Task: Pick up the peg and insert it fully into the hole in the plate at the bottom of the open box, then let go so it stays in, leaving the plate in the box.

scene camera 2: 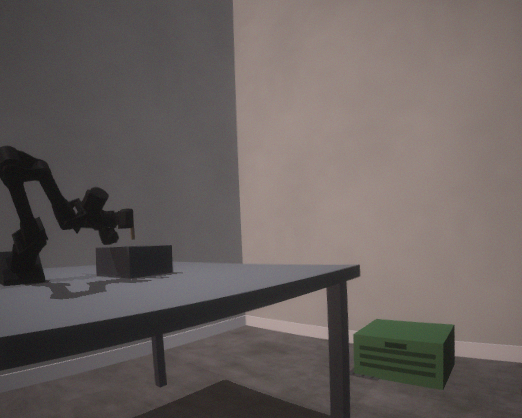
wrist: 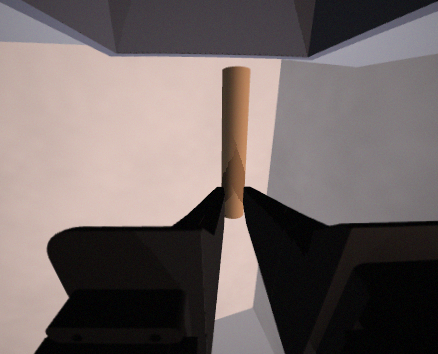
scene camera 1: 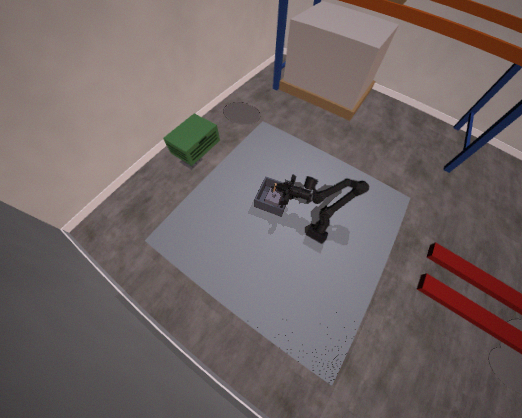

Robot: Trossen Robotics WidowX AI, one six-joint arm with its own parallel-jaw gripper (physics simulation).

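Where they show: gripper, fingertip midpoint: [wrist: 233, 194] [scene camera 1: 275, 185]; arm's base, origin of the base link: [scene camera 2: 21, 262] [scene camera 1: 318, 231].
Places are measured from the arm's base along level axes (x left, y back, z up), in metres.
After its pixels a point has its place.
The orange-brown peg [scene camera 1: 274, 189] {x -0.024, y -0.353, z 0.092 m} [scene camera 2: 133, 233] {x -0.036, y -0.359, z 0.084 m} [wrist: 235, 120] {x -0.032, y -0.351, z 0.087 m} is upright in scene camera 2, its lower end slightly above the level of the box rim. My gripper [scene camera 2: 132, 220] {x -0.032, y -0.353, z 0.129 m} [wrist: 233, 194] {x -0.032, y -0.353, z 0.129 m} is shut on the peg near its upper end, above the box. The open grey box [scene camera 1: 268, 207] {x 0.057, y -0.333, z 0.003 m} [scene camera 2: 150, 260] {x -0.128, y -0.376, z -0.009 m} [wrist: 210, 30] {x -0.017, y -0.442, z 0.020 m} stands on the table. The pale plate [scene camera 1: 269, 199] {x 0.004, y -0.364, z -0.003 m} lies at the bottom of the box in scene camera 1; it is small there, and the hole is too small to make out surely. The box walls hide the plate in scene camera 2.
The blue-grey table top [scene camera 1: 240, 260] {x 0.411, y -0.274, z -0.060 m} [scene camera 2: 240, 280] {x -0.487, y -0.449, z -0.060 m} carries the box and the arm's base [scene camera 1: 316, 233] {x 0.035, y -0.004, z 0.029 m}. On the floor are a green crate [scene camera 1: 192, 136] [scene camera 2: 400, 350], a large pale block [scene camera 1: 335, 60] on a pallet, and red beams [scene camera 1: 465, 310]. A blue post [scene camera 1: 281, 45] rises beside the block.
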